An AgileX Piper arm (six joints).
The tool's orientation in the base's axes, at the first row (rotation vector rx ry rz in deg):
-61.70, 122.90, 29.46
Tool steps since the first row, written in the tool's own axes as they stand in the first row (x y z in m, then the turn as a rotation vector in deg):
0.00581, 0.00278, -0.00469, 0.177, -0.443, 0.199
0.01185, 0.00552, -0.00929, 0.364, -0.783, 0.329
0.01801, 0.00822, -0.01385, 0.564, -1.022, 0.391
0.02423, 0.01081, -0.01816, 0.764, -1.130, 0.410
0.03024, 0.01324, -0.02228, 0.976, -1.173, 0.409
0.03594, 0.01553, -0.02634, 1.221, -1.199, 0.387
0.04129, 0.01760, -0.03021, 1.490, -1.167, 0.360
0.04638, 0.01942, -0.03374, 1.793, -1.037, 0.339
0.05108, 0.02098, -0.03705, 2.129, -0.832, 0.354
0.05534, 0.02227, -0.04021, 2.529, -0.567, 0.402
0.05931, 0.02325, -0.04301, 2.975, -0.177, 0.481
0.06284, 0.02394, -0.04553, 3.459, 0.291, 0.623
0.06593, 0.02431, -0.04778, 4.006, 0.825, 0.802
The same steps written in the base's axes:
-0.00660, -0.00439, -0.00078, 0.361, -0.234, -0.286
-0.01324, -0.00887, -0.00178, 0.608, -0.456, -0.526
-0.01988, -0.01342, -0.00290, 0.740, -0.666, -0.724
-0.02635, -0.01792, -0.00425, 0.749, -0.827, -0.885
-0.03254, -0.02228, -0.00558, 0.692, -0.969, -1.039
-0.03845, -0.02651, -0.00674, 0.598, -1.131, -1.200
-0.04396, -0.03057, -0.00779, 0.446, -1.276, -1.373
-0.04901, -0.03442, -0.00890, 0.201, -1.379, -1.570
-0.05361, -0.03808, -0.00990, -0.105, -1.434, -1.812
-0.05773, -0.04157, -0.01070, -0.474, -1.470, -2.120
-0.06134, -0.04486, -0.01155, -0.953, -1.440, -2.476
-0.06441, -0.04791, -0.01230, -1.487, -1.347, -2.900
-0.06692, -0.05074, -0.01293, -2.087, -1.228, -3.392

